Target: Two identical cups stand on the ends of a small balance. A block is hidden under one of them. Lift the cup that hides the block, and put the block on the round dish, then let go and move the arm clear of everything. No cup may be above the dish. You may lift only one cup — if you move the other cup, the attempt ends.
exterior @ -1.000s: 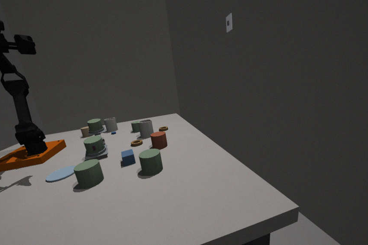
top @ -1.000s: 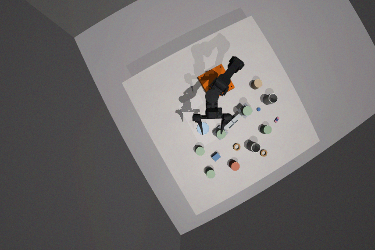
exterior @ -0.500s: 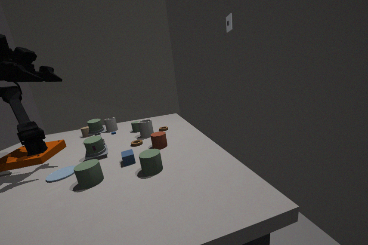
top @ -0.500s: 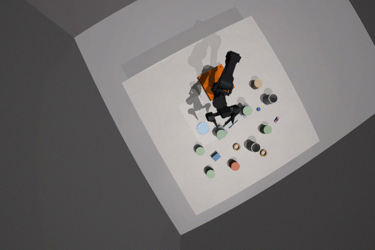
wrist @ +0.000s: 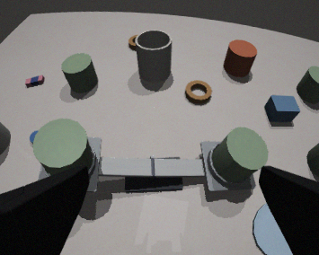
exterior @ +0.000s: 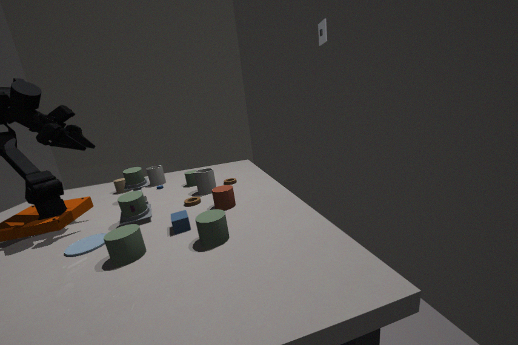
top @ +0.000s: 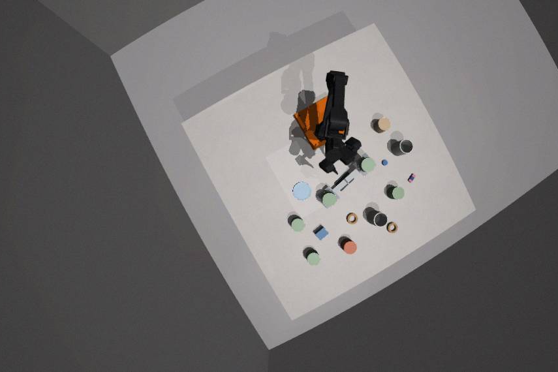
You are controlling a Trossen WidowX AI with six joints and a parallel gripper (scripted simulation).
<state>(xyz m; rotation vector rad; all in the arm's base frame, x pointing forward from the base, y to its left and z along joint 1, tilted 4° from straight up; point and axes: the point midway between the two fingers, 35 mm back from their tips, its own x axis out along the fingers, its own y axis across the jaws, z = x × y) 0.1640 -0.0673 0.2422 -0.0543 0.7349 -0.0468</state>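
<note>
Now: gripper tip 90 mm short of the green cup, 130 mm to the left of it and 190 mm above it. Round my gripper tip: light blue round dish 20 mm behind, 190 mm to the right, 250 mm below; then pale teal block 90 mm ahead, 110 mm to the right, 210 mm below; then tan cylinder 10 mm ahead, 370 mm to the left, 210 mm below.
</note>
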